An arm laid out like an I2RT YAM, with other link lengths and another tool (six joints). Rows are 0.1 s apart.
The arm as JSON. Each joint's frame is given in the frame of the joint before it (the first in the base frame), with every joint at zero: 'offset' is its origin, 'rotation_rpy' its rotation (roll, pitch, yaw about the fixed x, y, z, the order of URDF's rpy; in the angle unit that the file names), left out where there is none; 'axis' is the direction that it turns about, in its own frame. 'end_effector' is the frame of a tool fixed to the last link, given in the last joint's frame.
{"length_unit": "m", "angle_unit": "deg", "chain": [
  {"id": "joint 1", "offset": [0.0, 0.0, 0.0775], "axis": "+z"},
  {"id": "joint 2", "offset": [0.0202, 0.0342, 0.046], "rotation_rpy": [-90.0, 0.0, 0.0], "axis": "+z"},
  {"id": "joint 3", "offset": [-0.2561, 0.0, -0.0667], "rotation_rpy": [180.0, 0.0, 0.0], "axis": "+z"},
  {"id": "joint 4", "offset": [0.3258, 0.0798, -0.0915], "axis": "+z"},
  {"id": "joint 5", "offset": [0.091, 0.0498, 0.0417], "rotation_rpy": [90.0, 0.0, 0.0], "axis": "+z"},
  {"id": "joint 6", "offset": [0.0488, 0.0, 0.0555], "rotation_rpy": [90.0, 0.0, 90.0], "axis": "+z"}
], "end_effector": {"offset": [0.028, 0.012, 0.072], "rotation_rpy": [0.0, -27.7, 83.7]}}
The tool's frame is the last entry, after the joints.
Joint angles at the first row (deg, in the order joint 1, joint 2, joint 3, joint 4, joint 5, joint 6):
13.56 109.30 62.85 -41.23 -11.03 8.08
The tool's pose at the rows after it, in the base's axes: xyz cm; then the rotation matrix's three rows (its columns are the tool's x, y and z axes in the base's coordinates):
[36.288, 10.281, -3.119], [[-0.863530, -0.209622, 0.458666], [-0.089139, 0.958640, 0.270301], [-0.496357, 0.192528, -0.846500]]
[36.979, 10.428, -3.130], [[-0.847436, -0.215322, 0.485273], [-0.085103, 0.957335, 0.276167], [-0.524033, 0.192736, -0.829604]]
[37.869, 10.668, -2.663], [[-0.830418, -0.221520, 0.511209], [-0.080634, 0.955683, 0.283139], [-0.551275, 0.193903, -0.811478]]
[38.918, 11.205, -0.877], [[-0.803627, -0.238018, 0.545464], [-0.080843, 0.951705, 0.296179], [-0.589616, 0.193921, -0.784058]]
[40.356, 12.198, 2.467], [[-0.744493, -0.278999, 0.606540], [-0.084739, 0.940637, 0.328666], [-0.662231, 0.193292, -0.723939]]
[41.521, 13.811, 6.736], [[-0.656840, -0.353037, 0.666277], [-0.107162, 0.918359, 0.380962], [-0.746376, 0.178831, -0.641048]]
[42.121, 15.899, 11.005], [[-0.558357, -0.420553, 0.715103], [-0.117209, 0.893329, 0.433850], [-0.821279, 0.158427, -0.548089]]
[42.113, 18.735, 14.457], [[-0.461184, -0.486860, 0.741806], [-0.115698, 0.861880, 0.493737], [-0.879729, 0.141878, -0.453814]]
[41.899, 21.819, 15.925], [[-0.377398, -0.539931, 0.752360], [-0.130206, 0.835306, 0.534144], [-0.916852, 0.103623, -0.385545]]
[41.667, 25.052, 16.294], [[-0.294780, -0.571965, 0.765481], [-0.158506, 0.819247, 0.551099], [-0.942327, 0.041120, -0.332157]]
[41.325, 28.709, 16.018], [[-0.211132, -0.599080, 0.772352], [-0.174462, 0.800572, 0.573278], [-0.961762, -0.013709, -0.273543]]
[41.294, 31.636, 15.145], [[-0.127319, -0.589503, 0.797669], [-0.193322, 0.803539, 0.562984], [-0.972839, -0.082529, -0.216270]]
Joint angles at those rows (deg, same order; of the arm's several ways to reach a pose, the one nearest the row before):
13.56 109.30 62.87 -40.60 -11.03 8.08
13.54 109.30 62.89 -38.76 -11.00 8.08
13.56 109.14 63.64 -37.78 -11.05 8.10
13.96 107.42 64.88 -38.06 -11.05 8.03
14.76 103.57 66.11 -37.85 -11.22 7.44
16.47 98.76 67.35 -37.41 -11.25 5.82
18.89 94.21 68.44 -36.27 -11.01 5.06
22.30 90.83 69.10 -33.89 -10.76 5.06
26.41 89.93 69.12 -30.13 -8.69 5.06
31.05 90.80 69.12 -25.56 -4.36 5.06
35.83 92.90 69.10 -19.77 -0.16 5.06
39.83 96.05 69.10 -13.37 5.78 4.99

